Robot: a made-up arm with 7 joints. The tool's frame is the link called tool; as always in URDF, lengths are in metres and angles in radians. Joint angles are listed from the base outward. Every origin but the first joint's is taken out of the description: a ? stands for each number. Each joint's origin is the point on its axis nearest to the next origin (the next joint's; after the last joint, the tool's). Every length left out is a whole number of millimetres.
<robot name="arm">
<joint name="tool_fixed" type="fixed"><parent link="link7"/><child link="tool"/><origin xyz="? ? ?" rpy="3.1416 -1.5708 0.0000"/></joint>
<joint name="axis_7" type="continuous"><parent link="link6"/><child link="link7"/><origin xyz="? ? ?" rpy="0.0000 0.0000 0.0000"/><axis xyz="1 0 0"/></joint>
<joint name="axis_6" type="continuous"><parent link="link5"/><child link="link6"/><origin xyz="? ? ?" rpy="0.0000 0.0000 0.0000"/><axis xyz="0 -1 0"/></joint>
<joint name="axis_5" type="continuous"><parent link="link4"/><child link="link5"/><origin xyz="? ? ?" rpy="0.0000 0.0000 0.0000"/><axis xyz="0 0 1"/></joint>
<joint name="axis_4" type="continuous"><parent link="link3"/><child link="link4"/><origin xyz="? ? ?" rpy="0.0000 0.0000 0.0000"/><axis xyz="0 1 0"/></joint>
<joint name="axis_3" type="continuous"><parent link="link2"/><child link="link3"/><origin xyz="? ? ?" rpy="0.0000 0.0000 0.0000"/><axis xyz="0 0 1"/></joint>
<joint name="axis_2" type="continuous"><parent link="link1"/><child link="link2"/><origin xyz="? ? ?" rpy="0.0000 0.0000 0.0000"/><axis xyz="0 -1 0"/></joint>
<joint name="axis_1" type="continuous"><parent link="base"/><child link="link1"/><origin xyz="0.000 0.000 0.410" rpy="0.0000 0.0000 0.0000"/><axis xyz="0 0 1"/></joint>
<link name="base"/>
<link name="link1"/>
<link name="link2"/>
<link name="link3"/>
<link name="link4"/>
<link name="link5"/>
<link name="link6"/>
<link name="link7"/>
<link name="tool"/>
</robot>
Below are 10 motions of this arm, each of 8 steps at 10 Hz.
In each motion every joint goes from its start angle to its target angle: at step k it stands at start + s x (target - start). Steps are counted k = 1, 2, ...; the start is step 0. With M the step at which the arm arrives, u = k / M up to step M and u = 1 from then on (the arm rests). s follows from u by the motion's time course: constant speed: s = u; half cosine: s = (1 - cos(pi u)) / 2; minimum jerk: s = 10 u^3 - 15 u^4 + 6 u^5.
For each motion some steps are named. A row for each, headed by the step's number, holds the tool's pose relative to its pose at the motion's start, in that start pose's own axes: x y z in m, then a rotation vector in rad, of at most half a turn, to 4 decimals.
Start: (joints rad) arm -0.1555 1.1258 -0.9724 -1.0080 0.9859 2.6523 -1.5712
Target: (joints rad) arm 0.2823 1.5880 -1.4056 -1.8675 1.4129 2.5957 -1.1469
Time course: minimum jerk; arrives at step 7
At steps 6, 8:
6: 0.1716 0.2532 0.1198 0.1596 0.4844 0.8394
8: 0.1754 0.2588 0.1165 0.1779 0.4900 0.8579

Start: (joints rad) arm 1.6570 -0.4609 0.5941 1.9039 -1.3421 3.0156 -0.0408
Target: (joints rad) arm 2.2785 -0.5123 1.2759 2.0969 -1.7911 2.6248 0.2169
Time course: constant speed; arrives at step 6
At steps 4, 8:
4: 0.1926 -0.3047 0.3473 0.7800 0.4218 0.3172
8: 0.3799 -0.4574 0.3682 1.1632 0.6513 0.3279

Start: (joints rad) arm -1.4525 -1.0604 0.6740 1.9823 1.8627 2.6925 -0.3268
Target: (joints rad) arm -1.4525 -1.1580 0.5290 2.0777 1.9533 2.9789 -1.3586
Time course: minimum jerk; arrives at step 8
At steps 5, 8:
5: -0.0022 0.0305 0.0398 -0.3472 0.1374 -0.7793
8: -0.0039 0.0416 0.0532 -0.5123 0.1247 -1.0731

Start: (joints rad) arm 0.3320 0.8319 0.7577 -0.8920 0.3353 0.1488 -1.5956
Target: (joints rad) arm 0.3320 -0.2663 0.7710 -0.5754 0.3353 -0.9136 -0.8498
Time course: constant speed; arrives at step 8
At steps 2, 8:
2: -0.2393 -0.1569 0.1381 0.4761 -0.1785 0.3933
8: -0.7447 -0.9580 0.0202 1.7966 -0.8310 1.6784

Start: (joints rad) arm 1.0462 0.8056 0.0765 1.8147 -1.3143 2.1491 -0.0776
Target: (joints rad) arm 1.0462 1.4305 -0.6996 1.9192 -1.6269 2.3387 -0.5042
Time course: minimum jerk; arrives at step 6
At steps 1, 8:
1: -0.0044 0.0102 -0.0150 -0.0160 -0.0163 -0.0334
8: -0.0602 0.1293 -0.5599 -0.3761 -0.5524 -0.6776

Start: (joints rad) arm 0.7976 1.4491 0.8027 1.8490 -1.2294 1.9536 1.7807
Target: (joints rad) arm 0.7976 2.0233 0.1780 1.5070 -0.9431 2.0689 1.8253
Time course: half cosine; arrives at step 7
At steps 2, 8:
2: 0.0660 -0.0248 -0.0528 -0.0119 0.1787 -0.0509
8: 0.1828 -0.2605 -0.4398 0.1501 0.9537 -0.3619

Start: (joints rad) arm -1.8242 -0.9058 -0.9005 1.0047 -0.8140 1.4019 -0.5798
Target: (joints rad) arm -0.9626 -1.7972 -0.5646 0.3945 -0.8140 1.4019 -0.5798
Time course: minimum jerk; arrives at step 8
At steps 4, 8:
4: 0.6053 -0.1039 -0.3793 -0.1924 0.6708 -0.2540
8: 0.8282 -0.4323 -0.9254 -0.3151 1.2804 -0.4949

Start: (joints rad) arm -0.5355 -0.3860 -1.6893 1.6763 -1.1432 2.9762 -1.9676
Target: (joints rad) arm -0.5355 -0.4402 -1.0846 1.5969 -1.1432 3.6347 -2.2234
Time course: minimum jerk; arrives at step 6
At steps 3, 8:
3: 0.0288 0.0792 0.1136 -0.5763 -0.2261 -0.0338
8: 0.0557 0.1732 0.2119 -1.0943 -0.5584 -0.0117

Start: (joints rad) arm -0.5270 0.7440 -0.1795 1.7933 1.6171 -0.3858 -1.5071
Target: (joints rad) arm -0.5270 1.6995 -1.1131 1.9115 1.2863 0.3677 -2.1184
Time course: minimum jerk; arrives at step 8
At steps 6, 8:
6: 0.0081 -0.6880 -0.3777 -1.4253 0.1259 -1.0632
8: -0.0545 -0.7528 -0.4023 -1.5893 0.1791 -1.1162

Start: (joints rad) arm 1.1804 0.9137 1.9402 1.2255 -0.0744 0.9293 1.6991
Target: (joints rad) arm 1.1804 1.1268 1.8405 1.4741 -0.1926 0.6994 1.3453
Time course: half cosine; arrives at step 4
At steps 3, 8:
3: -0.0598 0.1319 0.1443 -0.4772 0.1924 -0.5043
8: -0.0635 0.1576 0.1648 -0.5653 0.2169 -0.5832

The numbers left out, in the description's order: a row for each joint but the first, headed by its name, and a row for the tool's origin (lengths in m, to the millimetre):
tool: 0.000 0.000 0.000
axis_7: 0.010 0.000 0.090
axis_6: 0.000 -0.100 0.000
axis_5: -0.030 0.000 0.550
axis_4: 0.030 0.080 0.000
axis_3: 0.000 0.000 0.490
axis_2: 0.000 -0.070 0.000

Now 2 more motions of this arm.
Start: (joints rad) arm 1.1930 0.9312 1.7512 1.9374 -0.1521 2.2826 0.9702
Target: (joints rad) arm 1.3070 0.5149 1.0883 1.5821 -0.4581 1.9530 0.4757
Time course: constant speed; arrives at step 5
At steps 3, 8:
3: 0.3094 0.1057 -0.0461 -0.2522 0.2496 -0.3558
8: 0.4738 0.2221 -0.1416 -0.5399 0.3023 -0.5697

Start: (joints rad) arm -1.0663 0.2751 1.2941 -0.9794 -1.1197 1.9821 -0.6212
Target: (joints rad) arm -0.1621 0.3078 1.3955 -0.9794 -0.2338 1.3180 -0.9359
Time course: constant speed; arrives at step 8
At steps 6, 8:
6: -0.4927 0.0201 -0.2272 -0.0633 -1.0539 0.7248
8: -0.5921 -0.0183 -0.3717 -0.1154 -1.2592 1.0442

